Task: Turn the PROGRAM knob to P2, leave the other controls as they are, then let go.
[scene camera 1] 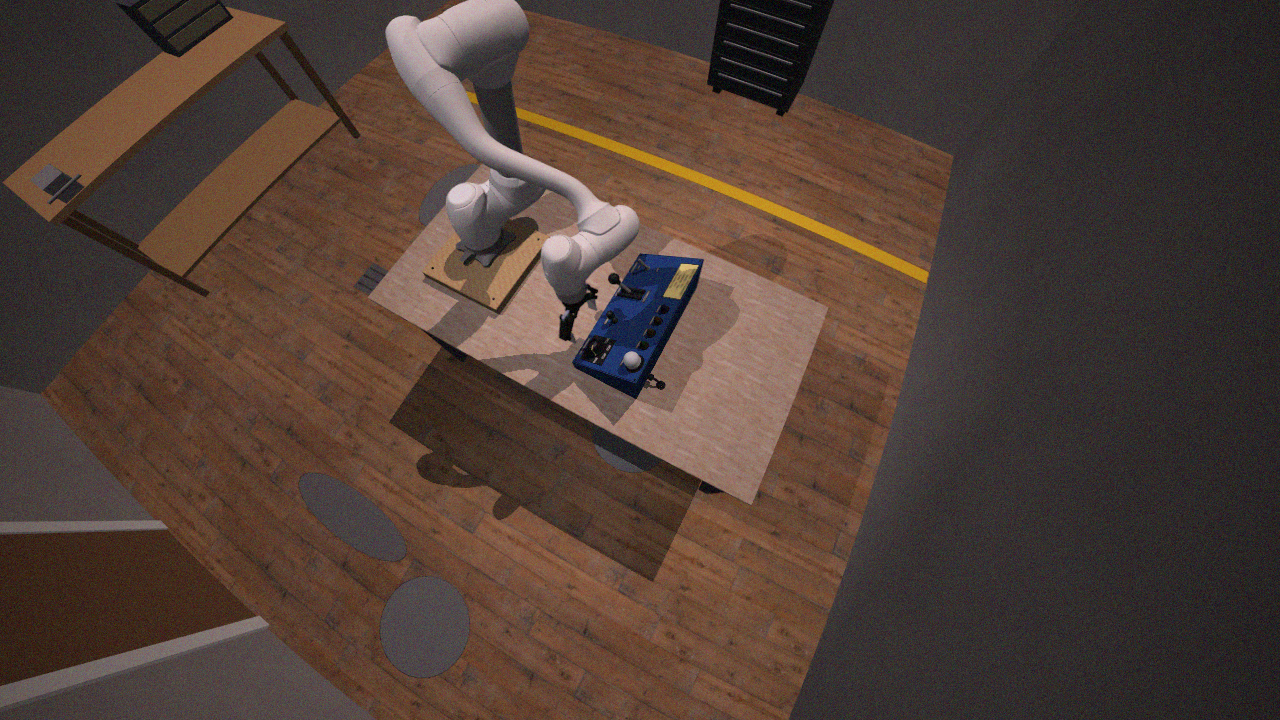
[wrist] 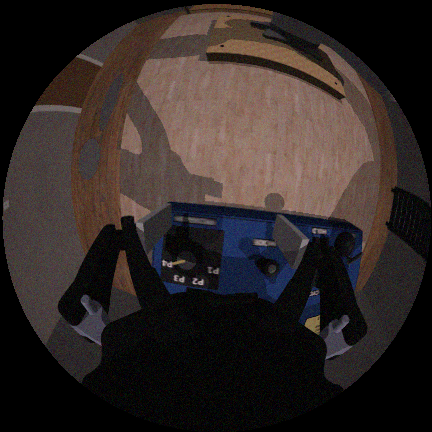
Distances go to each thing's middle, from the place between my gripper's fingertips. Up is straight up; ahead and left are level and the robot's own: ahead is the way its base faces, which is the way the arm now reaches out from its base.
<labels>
The blue control panel (scene camera 1: 644, 322) is 15 cm to the left of my hand, 14 cm ahead of it and 2 cm below it.
</labels>
